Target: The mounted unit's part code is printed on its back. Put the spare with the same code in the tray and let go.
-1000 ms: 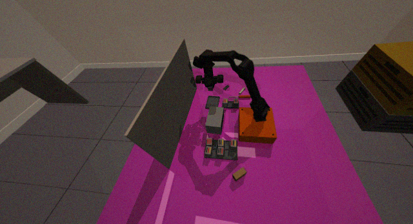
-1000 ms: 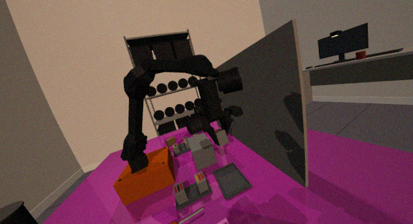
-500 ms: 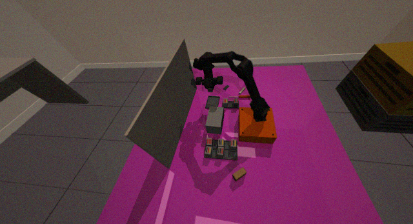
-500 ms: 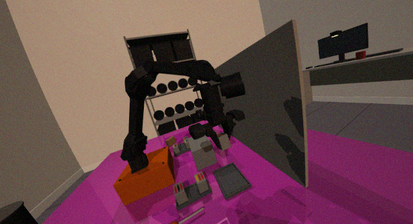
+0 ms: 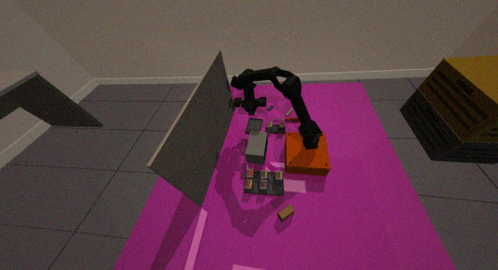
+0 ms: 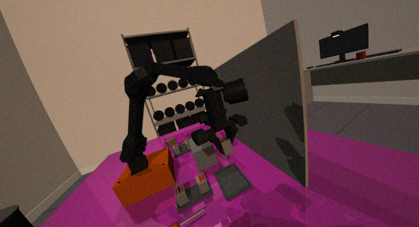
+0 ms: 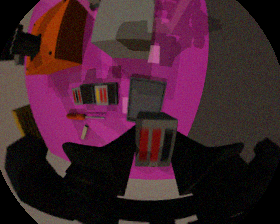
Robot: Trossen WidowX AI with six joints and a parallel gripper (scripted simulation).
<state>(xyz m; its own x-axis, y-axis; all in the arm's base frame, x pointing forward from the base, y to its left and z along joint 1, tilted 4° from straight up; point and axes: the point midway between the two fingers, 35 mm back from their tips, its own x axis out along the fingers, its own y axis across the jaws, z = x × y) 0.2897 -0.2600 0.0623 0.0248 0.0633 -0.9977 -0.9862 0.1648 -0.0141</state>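
Now: the flat dark tray 13 cm below my gripper tip and 1 cm to the left of it. Round my gripper tip: mounted unit (22 cm to the left, 8 cm below, 1 cm behind); then panel (22 cm ahead, 15 cm to the left, 9 cm above); then tan block (56 cm to the left, 11 cm below, 10 cm behind).
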